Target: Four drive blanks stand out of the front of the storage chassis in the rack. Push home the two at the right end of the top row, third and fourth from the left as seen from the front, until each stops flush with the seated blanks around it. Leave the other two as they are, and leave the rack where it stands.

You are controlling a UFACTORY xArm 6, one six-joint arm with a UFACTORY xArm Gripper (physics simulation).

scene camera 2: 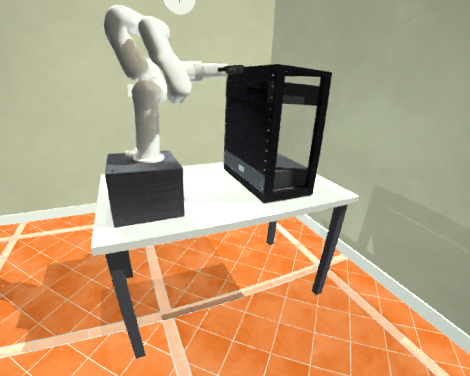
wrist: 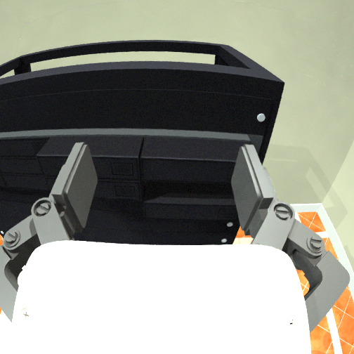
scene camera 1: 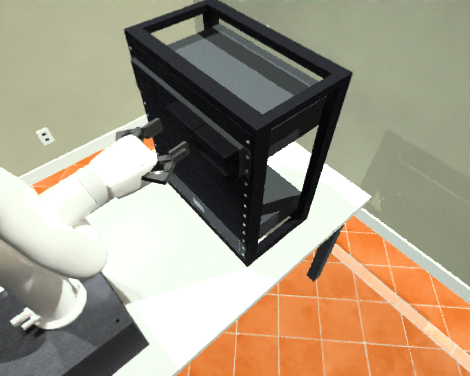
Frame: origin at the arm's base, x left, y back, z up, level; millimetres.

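Seen in the pictures: gripper, fingertip midpoint: [scene camera 2: 238, 69] [scene camera 1: 173, 134]; arm's base, origin of the base link: [scene camera 2: 148, 158] [scene camera 1: 59, 303].
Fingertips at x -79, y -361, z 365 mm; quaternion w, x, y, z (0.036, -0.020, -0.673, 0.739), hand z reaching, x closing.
Pixels of each thing's top centre, then the offset from my fingertips to it.
- third blank, middle of its top: [scene camera 1: 199, 106] dz -40, dx +67, dy -126 mm
- fourth blank, middle of its top: [scene camera 1: 230, 131] [scene camera 2: 266, 81] dz -40, dx -42, dy -116 mm
The third blank [scene camera 1: 185, 116] [wrist: 95, 162] and fourth blank [scene camera 1: 219, 144] [wrist: 190, 164] of the top row are dark boxes side by side, both standing out of the chassis front. In the wrist view a narrow seam parts them, and their top faces show. Another blank [scene camera 1: 226, 169] seems to stand out below the fourth; the remaining protruding blank cannot be made out in the dark front. My gripper [scene camera 1: 168, 138] [scene camera 2: 238, 69] [wrist: 163, 161] is open and empty in front of the rack [scene camera 1: 302, 102] [scene camera 2: 272, 145] [wrist: 150, 74], its fingers spread left and right. Any gap to the blanks is unclear.
The rack stands upright on the white table [scene camera 1: 150, 255] [scene camera 2: 210, 230]. The arm's dark base block [scene camera 1: 110, 345] [scene camera 2: 145, 195] stands at the other end of the table. The rack's top bars rise behind the fingers in the wrist view. Walls stand behind the rack.
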